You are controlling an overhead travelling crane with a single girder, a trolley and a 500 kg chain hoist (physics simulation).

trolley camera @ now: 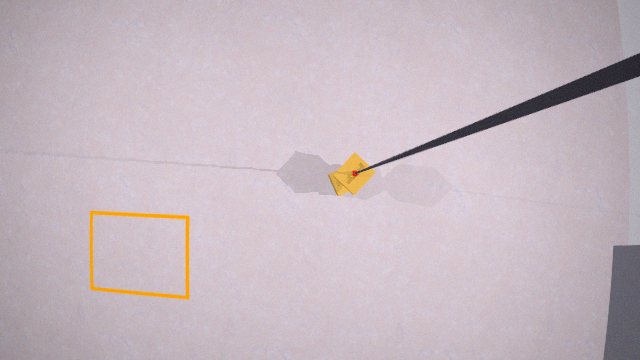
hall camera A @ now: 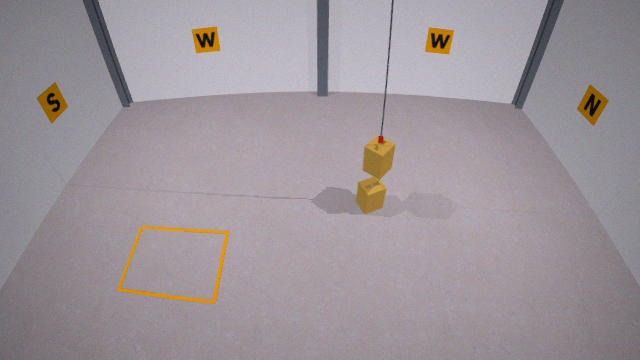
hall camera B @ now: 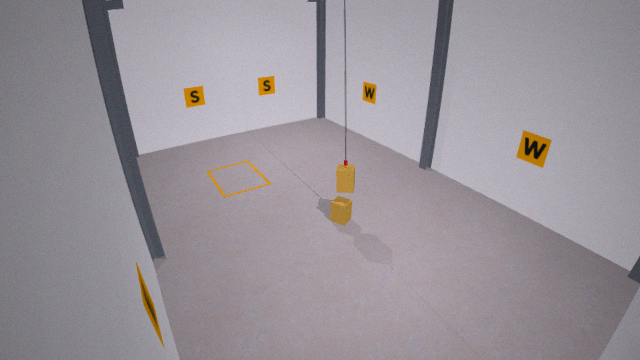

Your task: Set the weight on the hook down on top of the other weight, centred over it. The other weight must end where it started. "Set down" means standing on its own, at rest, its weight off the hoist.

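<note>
The hook [hall camera A: 381, 139] [hall camera B: 345, 163] [trolley camera: 355, 173], a small red block on the cable, is at the top of a yellow weight [hall camera A: 378, 161] [hall camera B: 345, 180] [trolley camera: 356, 187], which hangs from it roughly upright. The other yellow weight [hall camera A: 370, 198] [hall camera B: 341, 212] [trolley camera: 338, 188] stands on the floor below. In the hall camera B view a narrow strip of floor shows between the two, so they are apart. The hanging weight appears a little to the right of the lower one in all three views. In the trolley camera view it covers most of the lower weight, and their edges lie at different angles.
An orange rectangle [hall camera A: 185, 230] [hall camera B: 247, 190] [trolley camera: 188, 257] is marked on the floor, left of the weights. Walls with S, W and N signs and grey columns [hall camera A: 322, 50] [hall camera B: 436, 100] stand around. Shadows lie on both sides of the lower weight.
</note>
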